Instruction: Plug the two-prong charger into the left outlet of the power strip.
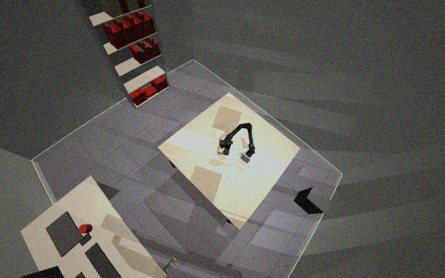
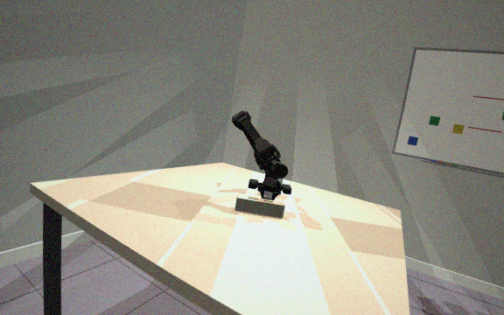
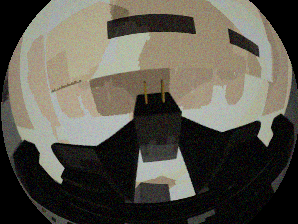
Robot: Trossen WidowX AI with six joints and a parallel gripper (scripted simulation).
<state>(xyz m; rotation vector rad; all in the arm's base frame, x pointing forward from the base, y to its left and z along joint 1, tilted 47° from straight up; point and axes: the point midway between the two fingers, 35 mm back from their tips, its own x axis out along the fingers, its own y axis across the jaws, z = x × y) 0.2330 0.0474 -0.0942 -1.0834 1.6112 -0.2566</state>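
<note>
The dark two-prong charger lies 1 cm ahead of my gripper tip, 1 cm to the left of it and 1 cm above it.
</note>
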